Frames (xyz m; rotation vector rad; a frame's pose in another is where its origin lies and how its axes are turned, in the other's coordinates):
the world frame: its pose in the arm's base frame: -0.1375 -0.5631 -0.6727 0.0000 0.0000 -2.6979
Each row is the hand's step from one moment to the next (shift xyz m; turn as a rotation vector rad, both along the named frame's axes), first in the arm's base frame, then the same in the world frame.
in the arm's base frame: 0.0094 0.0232 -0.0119 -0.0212 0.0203 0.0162
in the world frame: -0.0184 -0.0169 -0.0119 0.0104 -0.0274 0.0162
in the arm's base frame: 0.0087 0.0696 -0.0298 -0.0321 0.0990 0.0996
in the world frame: -0.0377 -0.0591 -0.0298 -0.0135 -0.1032 0.0996
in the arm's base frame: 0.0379 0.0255 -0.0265 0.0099 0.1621 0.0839
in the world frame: -0.0452 -0.0068 -0.0265 -0.0785 -0.1422 0.0839
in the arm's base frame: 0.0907 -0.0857 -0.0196 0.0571 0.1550 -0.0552
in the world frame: -0.0451 0.1163 -0.0196 -0.1181 -0.1155 -0.0552
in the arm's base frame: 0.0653 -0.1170 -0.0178 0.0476 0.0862 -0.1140
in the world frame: -0.0088 0.1337 -0.0178 -0.0800 -0.0574 -0.1140
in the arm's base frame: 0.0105 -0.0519 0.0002 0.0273 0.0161 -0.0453
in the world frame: 0.0128 0.0514 0.0002 -0.0316 -0.0028 -0.0453
